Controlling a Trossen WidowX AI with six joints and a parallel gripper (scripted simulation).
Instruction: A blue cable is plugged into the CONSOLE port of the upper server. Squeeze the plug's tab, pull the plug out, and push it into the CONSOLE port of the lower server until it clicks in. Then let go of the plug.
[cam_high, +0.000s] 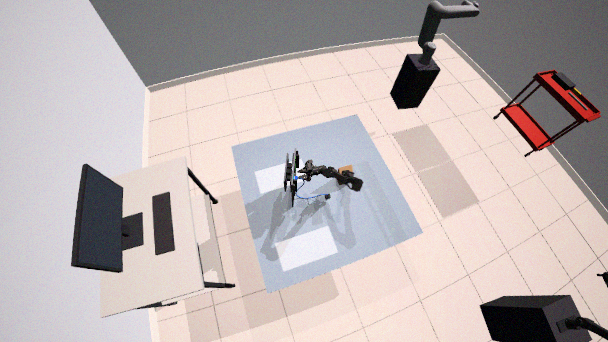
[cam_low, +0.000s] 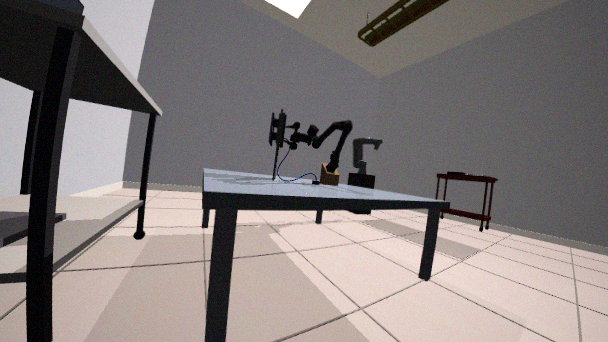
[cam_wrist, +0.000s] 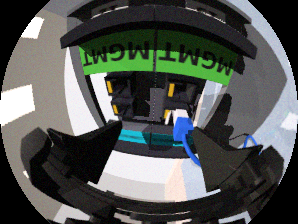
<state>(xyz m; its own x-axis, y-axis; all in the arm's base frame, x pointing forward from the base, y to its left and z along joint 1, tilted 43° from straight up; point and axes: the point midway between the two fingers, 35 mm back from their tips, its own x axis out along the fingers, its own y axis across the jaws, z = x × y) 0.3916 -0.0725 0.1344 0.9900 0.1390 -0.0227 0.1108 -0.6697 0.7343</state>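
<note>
Now: gripper tip 40 mm short of the blue plug and 30 mm above it.
</note>
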